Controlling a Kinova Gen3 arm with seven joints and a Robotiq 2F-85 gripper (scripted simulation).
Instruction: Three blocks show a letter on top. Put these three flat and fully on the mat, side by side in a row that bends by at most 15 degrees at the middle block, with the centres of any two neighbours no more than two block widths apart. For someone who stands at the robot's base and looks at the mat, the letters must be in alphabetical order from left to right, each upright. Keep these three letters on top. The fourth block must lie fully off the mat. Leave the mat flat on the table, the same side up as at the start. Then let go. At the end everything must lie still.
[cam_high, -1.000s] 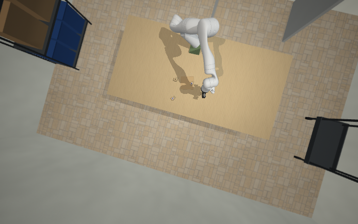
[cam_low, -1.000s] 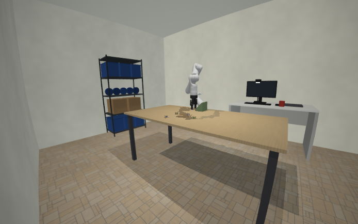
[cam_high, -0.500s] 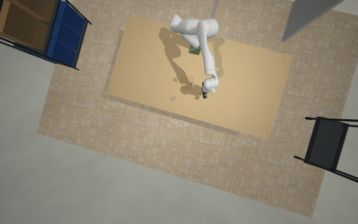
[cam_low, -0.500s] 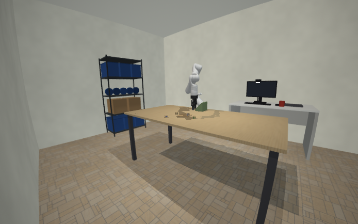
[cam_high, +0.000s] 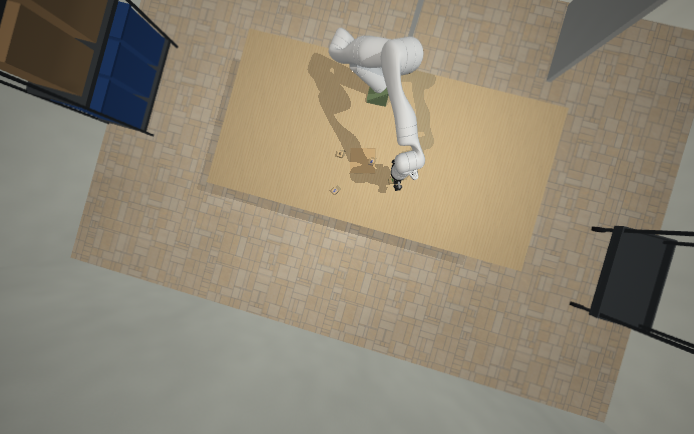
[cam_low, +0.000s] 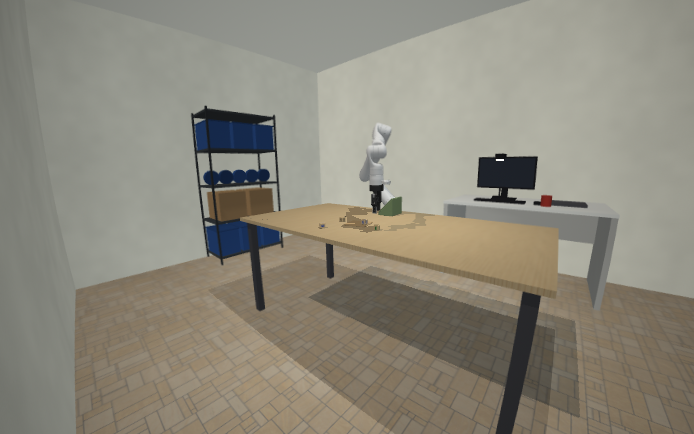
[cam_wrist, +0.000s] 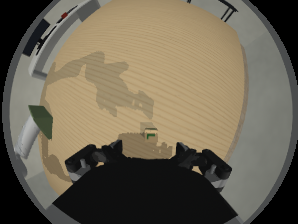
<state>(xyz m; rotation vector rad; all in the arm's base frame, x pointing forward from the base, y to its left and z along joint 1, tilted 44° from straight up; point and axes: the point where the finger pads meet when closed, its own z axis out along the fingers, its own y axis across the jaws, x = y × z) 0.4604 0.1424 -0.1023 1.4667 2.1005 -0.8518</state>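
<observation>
Now: hand 90 mm above the green-marked block. Round my hand: tan mat: 180 mm to the right, 110 mm below, 70 mm behind.
</observation>
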